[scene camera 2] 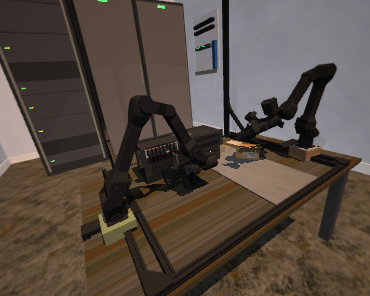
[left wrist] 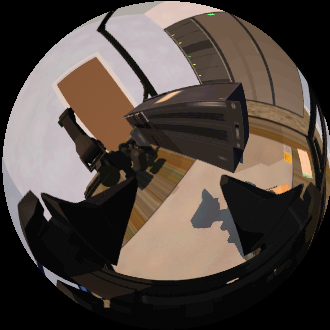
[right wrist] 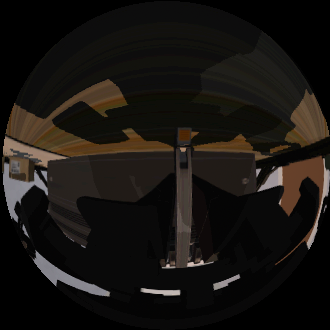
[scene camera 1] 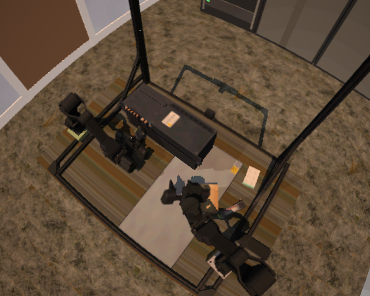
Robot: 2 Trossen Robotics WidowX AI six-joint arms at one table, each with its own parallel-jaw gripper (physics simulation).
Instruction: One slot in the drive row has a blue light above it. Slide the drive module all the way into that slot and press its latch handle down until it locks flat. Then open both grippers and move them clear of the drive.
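Places are measured from the left arm's base along level axes (x ahead, y left, z up), in centimetres.
Pixels of known places: left gripper, fingertip midpoint: (scene camera 2: 235,137) (left wrist: 180,180) (scene camera 1: 179,180); right gripper, fingertip midpoint: (scene camera 2: 175,171) (left wrist: 150,146) (right wrist: 179,177) (scene camera 1: 142,137); left arm's base, origin of the base link: (scene camera 2: 305,145) (scene camera 1: 224,262); right arm's base, origin of the base link: (scene camera 2: 116,216) (scene camera 1: 78,128).
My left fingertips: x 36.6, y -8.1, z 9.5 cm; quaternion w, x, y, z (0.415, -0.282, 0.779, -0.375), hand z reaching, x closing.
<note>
Ahead of a thing's pixels: the offset from my left fingertips to its middle. "spot": to the spot under its first point. Level surfaces: height alone.
The dark drive chassis {dy -15.3, dx +25.6, dz -6.9 cm} (scene camera 1: 192,136) (scene camera 2: 207,134) (left wrist: 190,122) stands at the back of the table, with its drive row {spot: dy -5.1, dx +35.0, dz +1.4 cm} (scene camera 1: 136,115) (scene camera 2: 162,151) at the picture's left end. The narrow grey drive module {dy -1.3, dx +31.0, dz -9.0 cm} (right wrist: 184,210) stands out from that row, an orange patch on its near end. My right gripper (right wrist: 179,177) (scene camera 1: 140,137) (scene camera 2: 172,173) is shut on the module, one finger on each side. Latch angle and insertion depth are unclear, and the blue light does not show. My left gripper (left wrist: 180,180) (scene camera 2: 245,128) is open and empty above the pale mat, apart from the chassis.
The pale mat {dz -15.5 cm} (scene camera 1: 157,237) (scene camera 2: 280,180) lies in front of the chassis. A small cardboard box {dy -6.2, dx -12.3, dz -12.5 cm} (scene camera 2: 249,152) (right wrist: 21,170) stands below the left gripper. A white card {dy -29.9, dx -18.9, dz -15.6 cm} (scene camera 1: 251,176) lies near the right edge. Black frame posts (scene camera 1: 141,45) rise at the table's back.
</note>
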